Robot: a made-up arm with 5 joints.
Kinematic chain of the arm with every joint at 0, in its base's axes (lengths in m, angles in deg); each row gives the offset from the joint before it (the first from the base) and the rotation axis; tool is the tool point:
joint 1: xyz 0 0 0.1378 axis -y
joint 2: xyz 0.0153 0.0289 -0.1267 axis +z
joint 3: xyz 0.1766 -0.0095 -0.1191 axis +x
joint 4: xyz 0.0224 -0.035 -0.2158 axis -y
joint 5: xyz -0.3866 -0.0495 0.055 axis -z
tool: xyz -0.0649 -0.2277 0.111
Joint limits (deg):
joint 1: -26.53..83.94
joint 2: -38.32..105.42
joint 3: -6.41..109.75
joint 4: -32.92..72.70
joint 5: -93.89..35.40
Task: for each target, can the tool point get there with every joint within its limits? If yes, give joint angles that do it. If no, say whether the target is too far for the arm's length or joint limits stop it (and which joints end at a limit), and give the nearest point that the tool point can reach.
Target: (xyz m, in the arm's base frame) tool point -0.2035 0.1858 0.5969
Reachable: no: joint limits stop it (at a limit: joint 1, joint 2, joint 3, joint 4) | nearest point 0.0801 0.0267 0.4609 | short by 0.352 m
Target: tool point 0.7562 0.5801 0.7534
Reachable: no: joint limits stop it (at a limit: joint 1, joint 2, joint 4, joint 5) | nearest point 0.6178 0.6247 0.3953 | short by 0.387 m
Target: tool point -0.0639 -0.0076 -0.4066
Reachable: yes | joints 2.01 -14.88 64.52 6.53 -46.11
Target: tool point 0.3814 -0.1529 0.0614
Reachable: yes | joints 65.55 -6.25 41.78 -22.94 -73.79
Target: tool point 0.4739 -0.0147 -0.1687
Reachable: yes | joints 63.75 -6.16 44.96 32.25 -60.70
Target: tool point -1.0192 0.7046 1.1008
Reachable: no: too far | nearest point -0.6874 0.3633 0.2306 | short by 0.992 m
